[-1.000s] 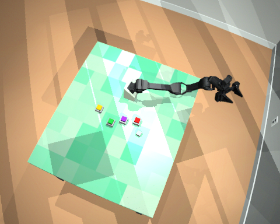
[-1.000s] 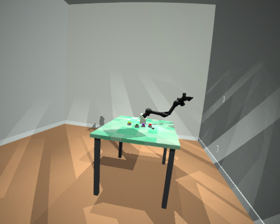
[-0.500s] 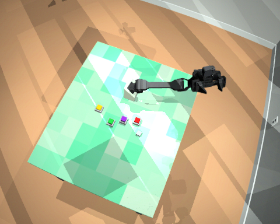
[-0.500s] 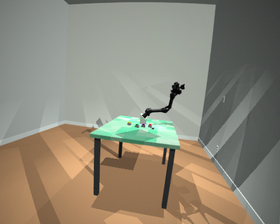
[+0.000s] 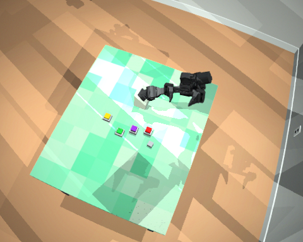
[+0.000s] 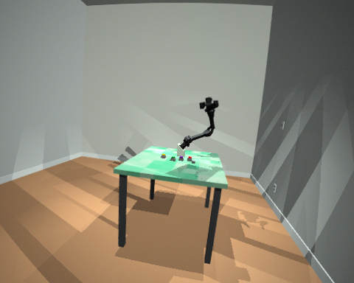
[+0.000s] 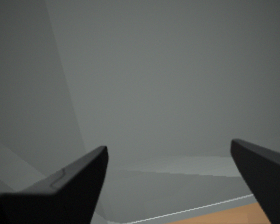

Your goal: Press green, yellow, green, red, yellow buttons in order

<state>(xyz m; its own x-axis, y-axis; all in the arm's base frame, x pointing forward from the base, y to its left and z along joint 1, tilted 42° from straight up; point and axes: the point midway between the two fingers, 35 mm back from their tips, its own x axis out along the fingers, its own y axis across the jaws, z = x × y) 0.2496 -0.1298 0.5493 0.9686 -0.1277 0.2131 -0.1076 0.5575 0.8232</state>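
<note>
Now: the green button 20 mm ahead of my gripper tip, 300 mm to the right of it and 590 mm below it. Round my gripper tip: small block 90 mm to the right, 610 mm below; red button 70 mm behind, 140 mm to the right, 590 mm below; purple button 30 mm behind, 230 mm to the right, 590 mm below.
</note>
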